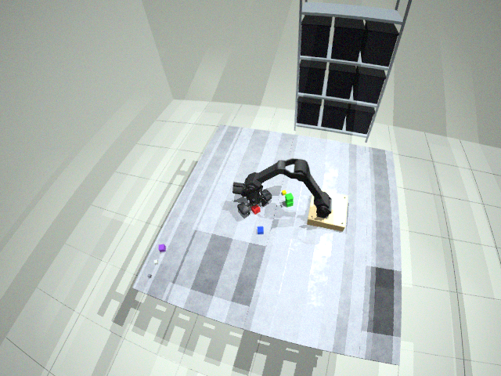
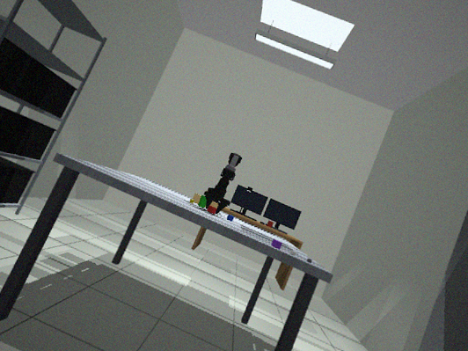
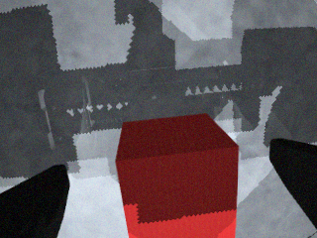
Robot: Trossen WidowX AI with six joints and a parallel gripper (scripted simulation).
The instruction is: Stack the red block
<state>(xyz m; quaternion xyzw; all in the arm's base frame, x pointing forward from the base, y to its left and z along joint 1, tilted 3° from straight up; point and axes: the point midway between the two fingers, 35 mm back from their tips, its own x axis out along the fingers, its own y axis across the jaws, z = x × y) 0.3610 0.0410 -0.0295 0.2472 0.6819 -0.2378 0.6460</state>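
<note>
The red block lies 10 mm above my gripper tip. Round my gripper tip: yellow block: 130 mm behind, 150 mm to the right; purple block: 420 mm ahead, 360 mm to the left, 10 mm above; blue block: 60 mm behind, 120 mm to the left, 10 mm above.
</note>
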